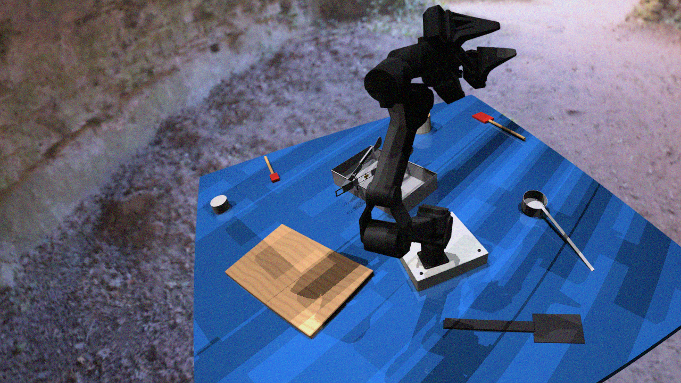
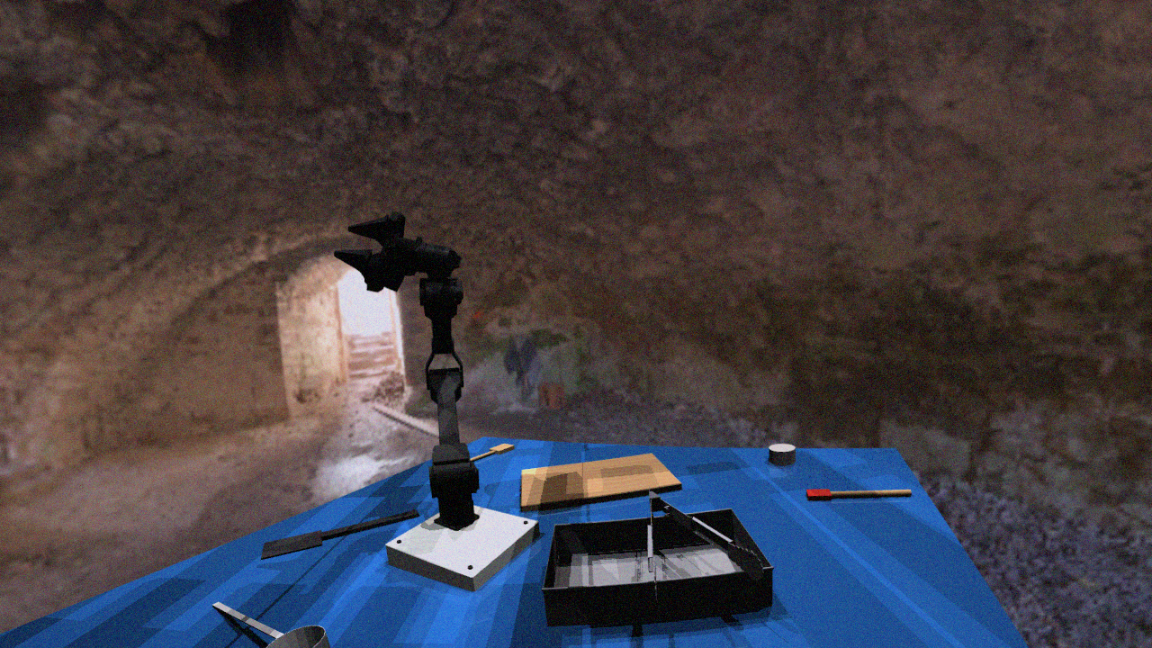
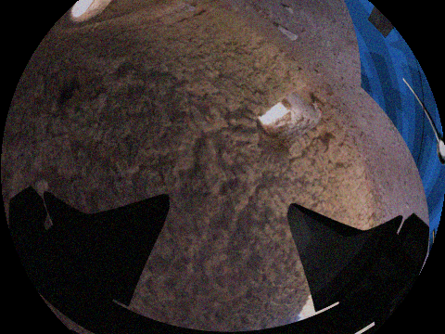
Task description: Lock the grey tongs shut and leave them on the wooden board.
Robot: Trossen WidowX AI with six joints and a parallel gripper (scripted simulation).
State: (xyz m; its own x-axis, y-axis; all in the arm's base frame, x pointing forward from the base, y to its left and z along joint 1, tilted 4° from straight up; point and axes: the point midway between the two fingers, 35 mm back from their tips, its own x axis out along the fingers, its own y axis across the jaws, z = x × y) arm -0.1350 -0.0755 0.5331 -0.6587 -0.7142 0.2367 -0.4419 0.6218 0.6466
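My gripper tip is 560 mm above the roasting tin, 510 mm short of it and 130 mm to the right of it. From my gripper tip the other things lie so: black spatula: 590 mm below, 130 mm behind, 20 mm to the right; wooden board: 580 mm below, 460 mm to the left, 230 mm ahead; red spatula: 710 mm ahead, 580 mm below, 410 mm to the right.
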